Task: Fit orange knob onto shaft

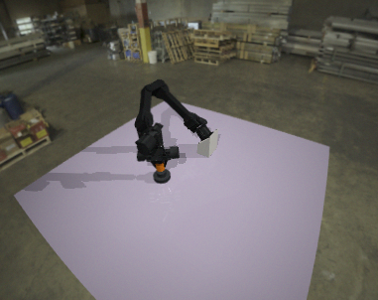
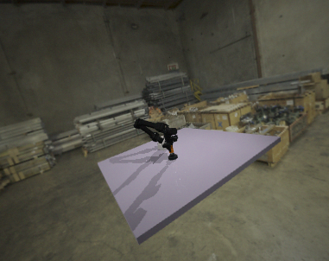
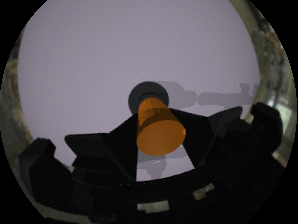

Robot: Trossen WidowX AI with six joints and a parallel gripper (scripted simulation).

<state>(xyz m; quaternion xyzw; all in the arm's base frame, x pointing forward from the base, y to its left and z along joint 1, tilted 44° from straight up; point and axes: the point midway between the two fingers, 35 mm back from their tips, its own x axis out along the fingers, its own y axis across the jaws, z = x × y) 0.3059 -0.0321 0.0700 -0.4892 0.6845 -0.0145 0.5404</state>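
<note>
My gripper tip is now 40 mm above the round pedestal. Round my gripper tip: orange knob 30 mm above.
</note>
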